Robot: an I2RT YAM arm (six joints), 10 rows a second.
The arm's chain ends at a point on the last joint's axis. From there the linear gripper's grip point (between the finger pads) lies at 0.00 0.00 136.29 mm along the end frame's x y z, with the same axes.
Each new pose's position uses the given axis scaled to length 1; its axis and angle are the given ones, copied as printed.
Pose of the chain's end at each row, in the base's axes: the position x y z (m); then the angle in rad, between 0 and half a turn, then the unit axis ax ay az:
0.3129 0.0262 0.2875 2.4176 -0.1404 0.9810 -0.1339
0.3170 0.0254 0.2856 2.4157 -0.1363 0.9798 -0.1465
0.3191 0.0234 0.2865 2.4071 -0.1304 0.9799 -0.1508
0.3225 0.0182 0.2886 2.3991 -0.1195 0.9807 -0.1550
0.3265 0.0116 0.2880 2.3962 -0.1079 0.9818 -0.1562
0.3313 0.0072 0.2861 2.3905 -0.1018 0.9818 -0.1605
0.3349 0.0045 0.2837 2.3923 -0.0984 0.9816 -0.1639
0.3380 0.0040 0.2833 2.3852 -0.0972 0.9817 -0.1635
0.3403 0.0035 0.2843 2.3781 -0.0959 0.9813 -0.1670
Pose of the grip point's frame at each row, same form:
0.4059 0.0076 0.1897 2.4176 -0.1404 0.9810 -0.1339
0.4104 0.0035 0.1888 2.4157 -0.1363 0.9798 -0.1465
0.4133 0.0002 0.1907 2.4071 -0.1304 0.9799 -0.1508
0.4173 -0.0068 0.1939 2.3991 -0.1195 0.9807 -0.1550
0.4212 -0.0147 0.1936 2.3962 -0.1079 0.9818 -0.1562
0.4265 -0.0205 0.1926 2.3905 -0.1018 0.9818 -0.1605
0.4298 -0.0243 0.1903 2.3923 -0.0984 0.9816 -0.1639
0.4336 -0.0247 0.1905 2.3852 -0.0972 0.9817 -0.1635
0.4365 -0.0259 0.1924 2.3781 -0.0959 0.9813 -0.1670

